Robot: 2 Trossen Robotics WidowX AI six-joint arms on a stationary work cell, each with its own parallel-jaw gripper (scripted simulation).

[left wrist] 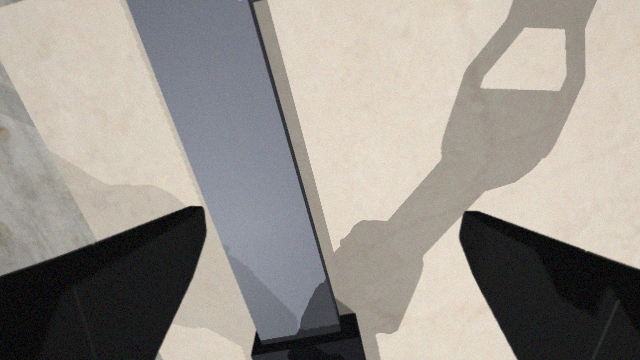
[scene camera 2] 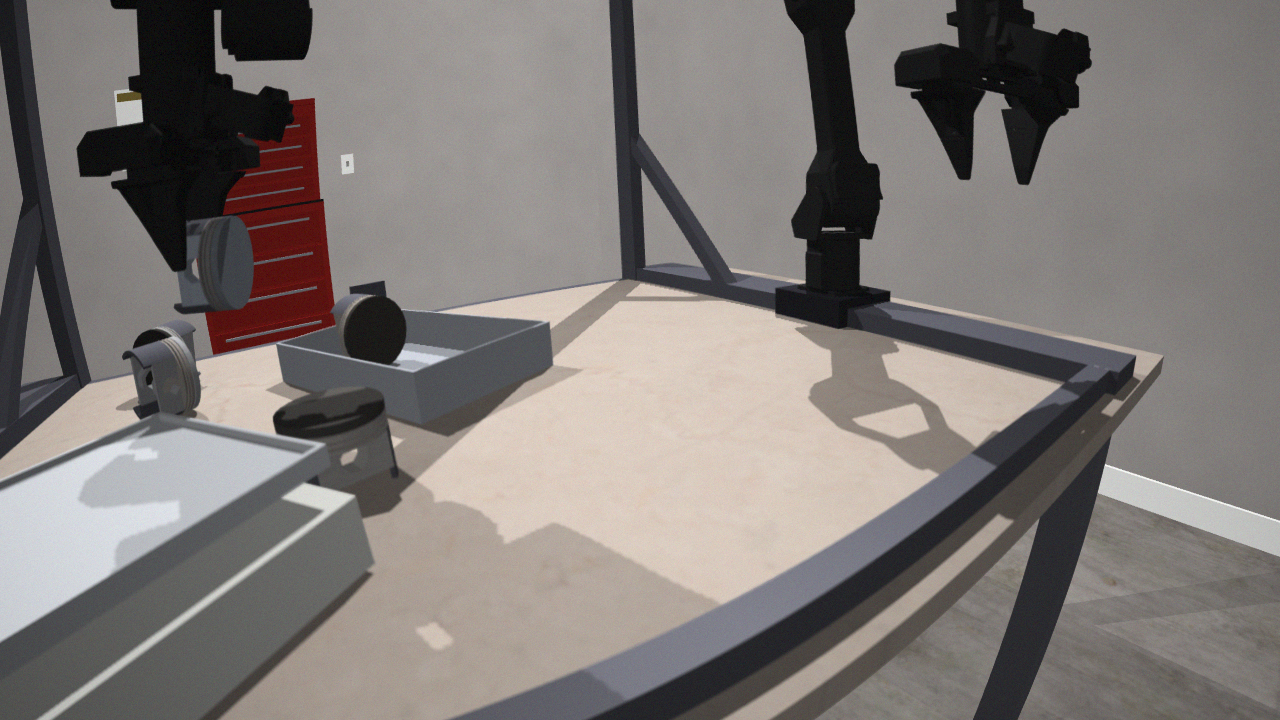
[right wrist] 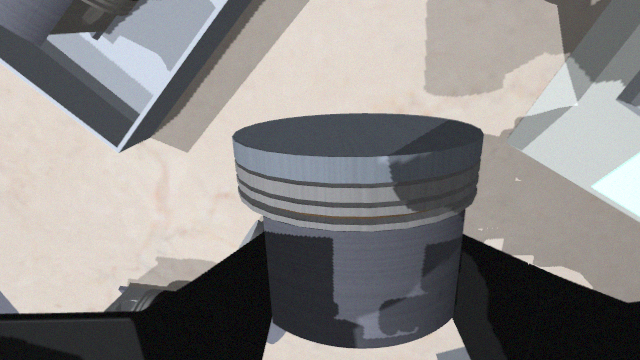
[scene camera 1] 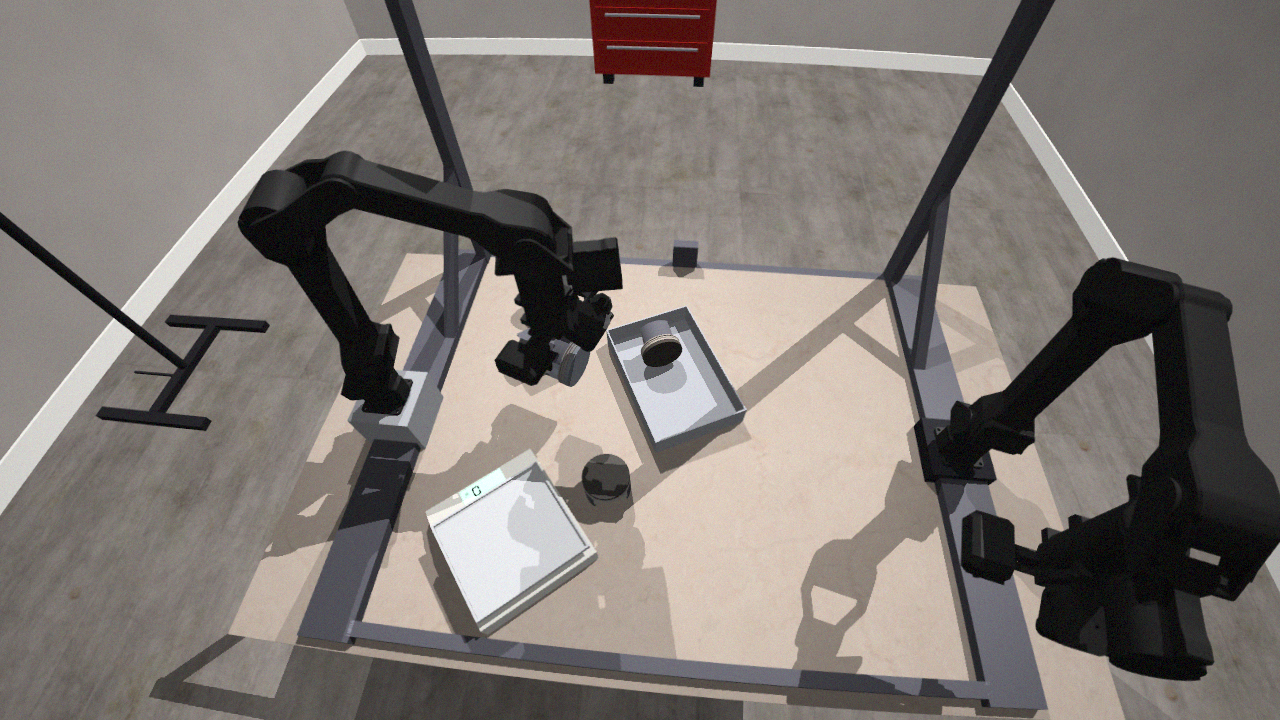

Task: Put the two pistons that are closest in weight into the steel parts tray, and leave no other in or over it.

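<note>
Steel parts tray (scene camera 2: 507, 350), (right wrist: 141, 61), (scene camera 1: 691, 397); out of frame in the left wrist view. Scale (scene camera 2: 190, 637), (right wrist: 576, 128), (scene camera 1: 484, 484); out of frame in the left wrist view. My left gripper (scene camera 2: 995, 182), (left wrist: 334, 222), (scene camera 1: 1011, 584). My right gripper (scene camera 2: 195, 266).
</note>
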